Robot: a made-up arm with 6 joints. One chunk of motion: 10 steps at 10 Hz.
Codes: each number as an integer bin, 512 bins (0 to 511) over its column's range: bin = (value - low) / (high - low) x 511, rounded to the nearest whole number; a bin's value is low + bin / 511 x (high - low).
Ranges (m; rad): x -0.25..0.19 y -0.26..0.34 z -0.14..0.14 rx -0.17..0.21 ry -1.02..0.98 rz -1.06..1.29
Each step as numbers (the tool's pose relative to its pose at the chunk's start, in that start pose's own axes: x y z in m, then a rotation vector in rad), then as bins.
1 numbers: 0.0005 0.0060 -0.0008 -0.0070 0.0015 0.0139
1 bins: 291 227 254 219 261 234
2 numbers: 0.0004 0.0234 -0.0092 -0.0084 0.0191 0.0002
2 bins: 291 241 239 217 265 231
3 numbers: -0.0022 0.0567 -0.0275 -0.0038 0.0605 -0.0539
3 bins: 288 270 205 223 276 219
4 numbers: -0.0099 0.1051 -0.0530 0.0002 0.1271 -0.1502
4 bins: 279 311 159 229 293 198
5 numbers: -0.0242 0.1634 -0.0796 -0.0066 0.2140 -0.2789
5 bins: 262 361 110 220 315 170
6 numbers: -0.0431 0.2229 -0.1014 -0.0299 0.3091 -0.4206
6 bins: 240 411 70 188 340 139
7 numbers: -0.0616 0.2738 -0.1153 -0.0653 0.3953 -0.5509
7 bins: 219 455 45 141 362 111
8 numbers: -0.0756 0.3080 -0.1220 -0.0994 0.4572 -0.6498
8 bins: 203 484 33 95 377 89
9 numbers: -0.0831 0.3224 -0.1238 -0.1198 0.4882 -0.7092
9 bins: 194 496 30 68 385 76
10 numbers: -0.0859 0.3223 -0.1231 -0.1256 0.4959 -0.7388
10 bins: 191 496 31 60 387 70
